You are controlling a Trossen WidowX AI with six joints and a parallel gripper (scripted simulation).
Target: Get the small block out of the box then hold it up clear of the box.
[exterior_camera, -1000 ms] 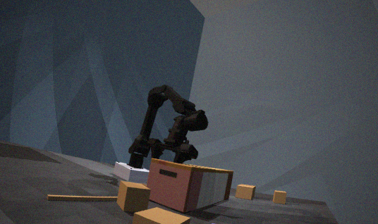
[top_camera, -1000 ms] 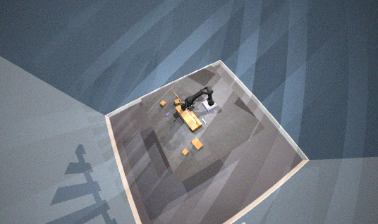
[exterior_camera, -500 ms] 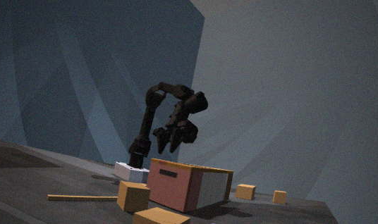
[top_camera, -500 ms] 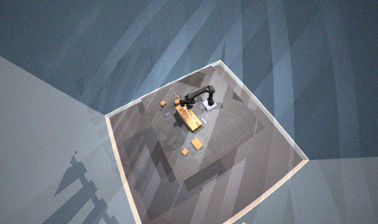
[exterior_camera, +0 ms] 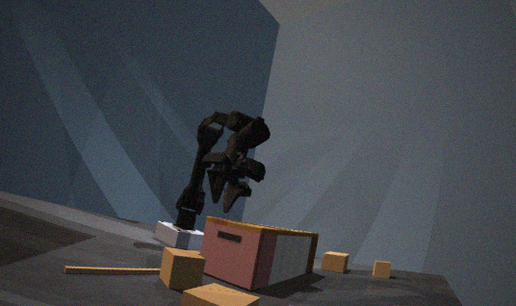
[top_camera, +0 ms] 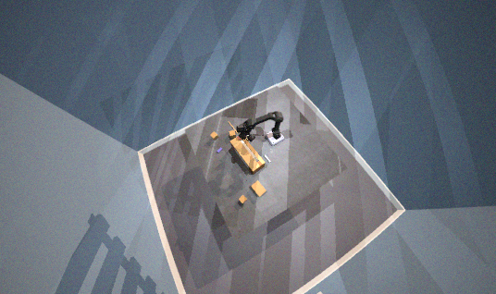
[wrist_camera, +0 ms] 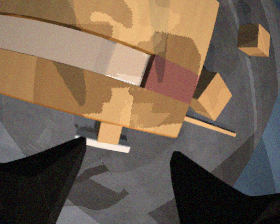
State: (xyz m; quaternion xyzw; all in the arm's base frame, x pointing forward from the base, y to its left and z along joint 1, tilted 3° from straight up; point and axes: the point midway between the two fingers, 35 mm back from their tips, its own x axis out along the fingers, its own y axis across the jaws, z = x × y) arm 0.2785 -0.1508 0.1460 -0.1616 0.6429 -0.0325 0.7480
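Right now my gripper tip is 14 cm above the orange block, 4 cm past it and 1 cm to the left of it. Round my gripper tip: thin yellow stick (24 cm to the right, 15 cm below, 1 cm ahead).
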